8 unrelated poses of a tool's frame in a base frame.
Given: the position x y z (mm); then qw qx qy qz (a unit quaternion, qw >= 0).
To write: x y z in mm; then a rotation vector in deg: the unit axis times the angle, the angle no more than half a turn. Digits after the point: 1 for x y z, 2 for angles.
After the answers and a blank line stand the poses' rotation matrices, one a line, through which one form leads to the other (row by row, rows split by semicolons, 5 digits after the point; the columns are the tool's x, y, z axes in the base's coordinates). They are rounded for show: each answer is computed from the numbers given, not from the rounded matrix.
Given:
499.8 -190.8 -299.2 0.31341 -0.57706 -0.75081 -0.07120
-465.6 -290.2 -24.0 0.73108 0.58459 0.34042 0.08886
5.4 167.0 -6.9 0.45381 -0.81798 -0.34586 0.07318
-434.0 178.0 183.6 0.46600 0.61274 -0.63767 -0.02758
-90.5 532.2 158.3 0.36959 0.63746 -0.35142 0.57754
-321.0 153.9 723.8 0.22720 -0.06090 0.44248 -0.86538
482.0 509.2 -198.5 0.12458 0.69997 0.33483 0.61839
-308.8 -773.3 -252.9 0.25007 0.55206 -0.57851 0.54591
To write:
499.8 -190.8 -299.2 -87.18 -113.43 -10.76
-465.6 -290.2 -24.0 73.72 42.93 11.21
5.4 167.0 -6.9 -115.68 -48.91 10.35
-434.0 178.0 183.6 86.19 -89.69 -3.88
-90.5 532.2 158.3 93.73 -51.67 84.92
-321.0 153.9 723.8 -9.61 69.85 -136.61
482.0 509.2 -198.5 116.89 55.91 103.26
-308.8 -773.3 -252.9 86.12 -90.24 85.16

-0.13756 0.91115 -0.38845; 0.82189 0.32387 0.46862; 0.55279 -0.25480 -0.79341
0.75244 0.26808 0.60164; 0.52794 0.30072 -0.79426; -0.39385 0.91526 0.08474
0.75005 0.49939 -0.43362; 0.63223 -0.34888 0.69179; 0.19419 -0.79303 -0.57741
0.18522 -0.75575 -0.62811; -0.80716 0.24757 -0.53591; 0.56052 0.60625 -0.56416
0.08590 -0.87494 0.47655; -0.02113 -0.47981 -0.87712; 0.99608 0.06528 -0.05970
-0.88934 0.33933 0.30647; -0.44712 -0.50518 -0.73815; -0.09566 -0.79350 0.60101
0.01096 0.31467 0.94914; 0.62282 -0.74474 0.23971; 0.78229 0.58852 -0.20414
-0.26539 -0.91178 0.31342; -0.36571 -0.20558 -0.90774; 0.89209 -0.35552 -0.27889

